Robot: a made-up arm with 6 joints.
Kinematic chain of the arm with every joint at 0, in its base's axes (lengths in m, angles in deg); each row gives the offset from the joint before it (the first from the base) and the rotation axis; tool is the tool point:
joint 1: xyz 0 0 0.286 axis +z
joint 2: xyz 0 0 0 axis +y
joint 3: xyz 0 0 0.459 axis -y
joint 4: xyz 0 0 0 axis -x
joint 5: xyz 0.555 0 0 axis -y
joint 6: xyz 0 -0.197 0 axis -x
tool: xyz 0 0 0
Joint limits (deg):
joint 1: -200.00..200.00
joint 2: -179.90..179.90
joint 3: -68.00..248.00
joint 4: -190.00..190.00
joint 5: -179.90..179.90
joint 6: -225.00..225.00
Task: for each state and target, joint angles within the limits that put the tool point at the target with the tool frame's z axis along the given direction. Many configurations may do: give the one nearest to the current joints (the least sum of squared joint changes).
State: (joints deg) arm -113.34 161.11 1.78 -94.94 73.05 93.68
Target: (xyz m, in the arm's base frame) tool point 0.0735 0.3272 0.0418 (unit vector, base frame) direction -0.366 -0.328 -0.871
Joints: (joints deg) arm -95.03 149.14 -26.56 -103.06 66.90 71.45
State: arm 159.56 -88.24 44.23 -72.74 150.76 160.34
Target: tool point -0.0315 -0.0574 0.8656 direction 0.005 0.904 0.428
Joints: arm 163.91 -66.04 -5.29 -108.92 149.10 163.92
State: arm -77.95 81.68 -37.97 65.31 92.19 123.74
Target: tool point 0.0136 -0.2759 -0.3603 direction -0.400 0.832 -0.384
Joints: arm -72.17 101.45 -25.10 68.71 70.56 154.80
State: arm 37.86 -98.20 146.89 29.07 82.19 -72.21
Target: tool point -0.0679 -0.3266 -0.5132 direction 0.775 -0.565 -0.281
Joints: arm 43.07 -123.52 153.43 12.65 77.84 -107.93
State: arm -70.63 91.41 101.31 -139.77 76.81 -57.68
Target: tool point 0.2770 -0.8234 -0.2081 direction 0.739 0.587 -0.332
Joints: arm -82.53 102.62 68.94 -148.32 79.82 -77.07
